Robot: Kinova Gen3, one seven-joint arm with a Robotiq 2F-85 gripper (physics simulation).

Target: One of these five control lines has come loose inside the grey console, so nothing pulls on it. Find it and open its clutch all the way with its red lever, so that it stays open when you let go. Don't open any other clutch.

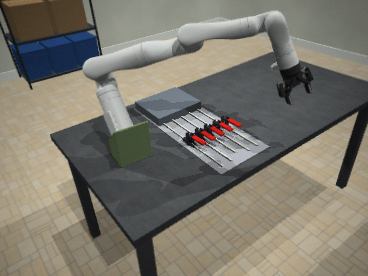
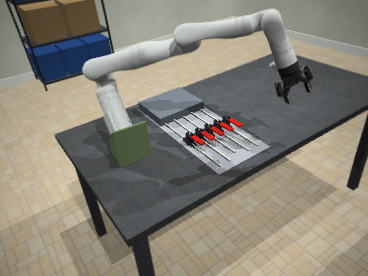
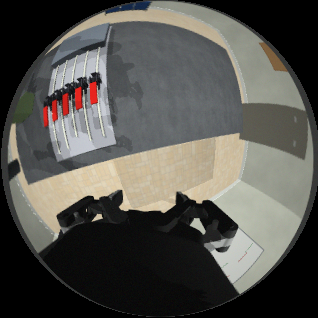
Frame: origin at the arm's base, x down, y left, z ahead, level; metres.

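Seen in the pictures: gripper, fingertip midpoint: (image 1: 300, 98) (image 2: 299, 97) (image 3: 148, 196); arm's base, link origin: (image 1: 124, 131) (image 2: 123, 131).
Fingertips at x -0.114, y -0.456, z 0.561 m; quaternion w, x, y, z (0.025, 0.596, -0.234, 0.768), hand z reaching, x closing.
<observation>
Offsets run from my fingertips to a thing's top centre. "*": to the spot under its first point. Level surfaces: height alone.
The grey console @[dx +0.201, dy +0.661, dz -0.167 m] (image 1: 170, 102) (image 2: 172, 104) (image 3: 82, 42) lies at the back of the pale board @[dx +0.245, dy +0.186, dz -0.198 m] (image 1: 241, 158) (image 2: 240, 158) (image 3: 102, 143). Thin pale lines run from it through a row of black clutches. Every clutch has a red lever; the one at the right end of the row @[dx +0.189, dy +0.279, dz -0.081 m] (image 1: 234, 122) (image 2: 235, 122) (image 3: 93, 93) and the one at the left end @[* dx +0.189, dy +0.265, dz -0.305 m] (image 1: 199, 140) (image 2: 198, 140) (image 3: 45, 116) point away from the console, like those between. The console hides the lines inside it. My gripper (image 1: 299, 97) (image 2: 298, 96) (image 3: 148, 196) is open and empty, above the table and well right of the board.
A green block (image 1: 131, 145) (image 2: 131, 145) (image 3: 24, 107) stands at the arm's base, left of the board on the dark table @[dx +0.248 m] (image 1: 145, 200) (image 2: 145, 200) (image 3: 170, 95). Blue bins (image 1: 30, 60) (image 2: 47, 65) stand on a shelf unit behind the table. The arm stretches high over the console.
</observation>
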